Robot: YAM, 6 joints.
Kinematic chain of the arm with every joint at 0, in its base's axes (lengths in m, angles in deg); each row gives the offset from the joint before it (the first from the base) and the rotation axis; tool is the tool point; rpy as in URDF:
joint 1: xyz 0 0 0.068 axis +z
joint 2: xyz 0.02 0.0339 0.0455 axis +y
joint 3: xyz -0.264 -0.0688 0 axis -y
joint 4: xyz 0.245 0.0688 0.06 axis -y
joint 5: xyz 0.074 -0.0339 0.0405 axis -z
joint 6: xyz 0.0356 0 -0.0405 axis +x
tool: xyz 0 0 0 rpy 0 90 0
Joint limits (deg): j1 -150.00..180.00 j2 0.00..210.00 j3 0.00..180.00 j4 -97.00..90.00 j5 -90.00..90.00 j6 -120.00..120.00
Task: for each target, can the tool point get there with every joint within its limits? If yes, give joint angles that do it. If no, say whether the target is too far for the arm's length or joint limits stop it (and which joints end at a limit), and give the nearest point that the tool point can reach.
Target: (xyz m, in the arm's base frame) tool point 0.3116 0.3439 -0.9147
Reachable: no: too far | nearest point 0.2237 0.2469 -0.3703 | short by 0.560 m
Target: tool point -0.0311 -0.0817 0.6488
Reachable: yes | joints 50.37 62.90 153.03 -54.78 52.37 30.95
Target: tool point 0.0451 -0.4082 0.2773
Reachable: yes | joints -81.94 102.84 62.74 49.93 20.75 -68.94
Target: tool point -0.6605 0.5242 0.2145
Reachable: no: too far | nearest point -0.5022 0.3986 0.1897 | short by 0.204 m
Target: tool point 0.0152 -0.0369 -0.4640
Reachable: no: joint limits stop it (at a limit: joint 2) | nearest point 0.0362 -0.0879 -0.3462 | short by 0.130 m
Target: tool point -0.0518 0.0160 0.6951
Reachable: yes | joints 16.83 82.67 152.04 62.14 -58.47 56.59
